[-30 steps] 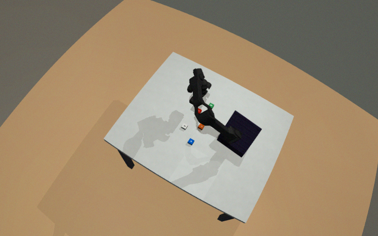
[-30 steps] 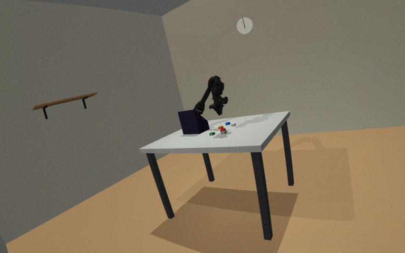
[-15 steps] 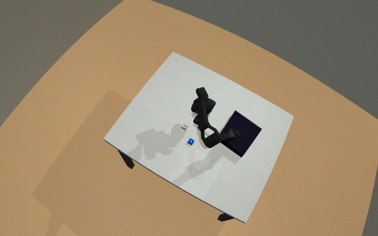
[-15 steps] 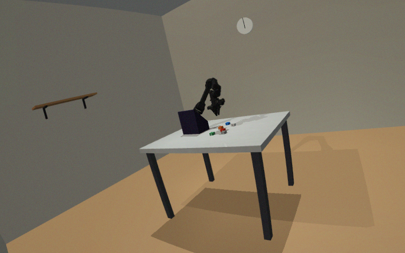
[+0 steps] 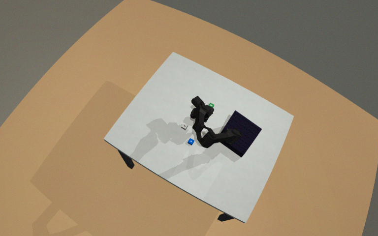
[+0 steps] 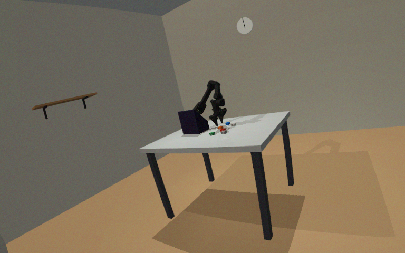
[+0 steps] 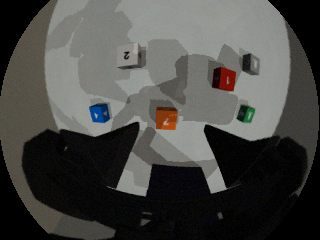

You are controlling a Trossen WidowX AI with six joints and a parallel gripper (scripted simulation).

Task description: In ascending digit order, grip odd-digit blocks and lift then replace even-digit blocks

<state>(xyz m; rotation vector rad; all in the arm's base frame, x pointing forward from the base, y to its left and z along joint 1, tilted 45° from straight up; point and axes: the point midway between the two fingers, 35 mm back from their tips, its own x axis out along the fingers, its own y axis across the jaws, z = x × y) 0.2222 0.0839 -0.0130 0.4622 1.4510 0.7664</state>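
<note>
Now: gripper tip 10 mm to the right of the orange block and 30 mm above it. Round my gripper tip: red block 80 mm ahead, 70 mm to the right, 30 mm below; blue block 20 mm behind, 140 mm to the left, 30 mm below; white block 80 mm ahead, 80 mm to the left, 30 mm below.
</note>
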